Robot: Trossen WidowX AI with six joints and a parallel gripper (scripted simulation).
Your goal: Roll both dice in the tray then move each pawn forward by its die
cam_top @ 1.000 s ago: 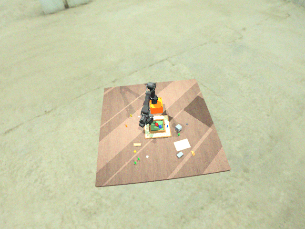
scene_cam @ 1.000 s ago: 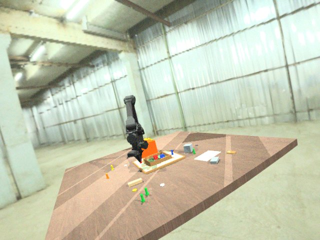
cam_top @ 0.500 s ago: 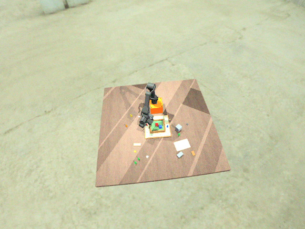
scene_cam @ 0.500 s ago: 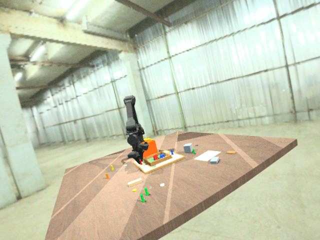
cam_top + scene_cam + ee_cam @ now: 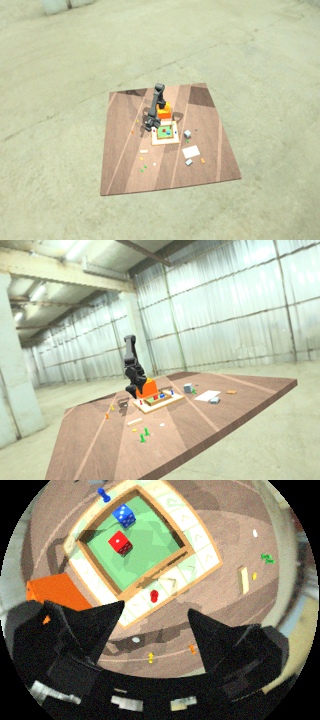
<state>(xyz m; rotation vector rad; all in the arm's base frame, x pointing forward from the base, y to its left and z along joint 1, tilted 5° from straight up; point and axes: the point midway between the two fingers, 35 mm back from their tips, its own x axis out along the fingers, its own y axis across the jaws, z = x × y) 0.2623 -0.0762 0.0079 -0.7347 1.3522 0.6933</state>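
My gripper tip is 4 cm above the red pawn. Round my gripper tip: blue pawn: 23 cm to the left, 4 cm below, 1 cm ahead; orange pawn: 23 cm to the right, 5 cm below, 1 cm ahead; yellow pawn: 19 cm to the right, 13 cm behind, 5 cm below.
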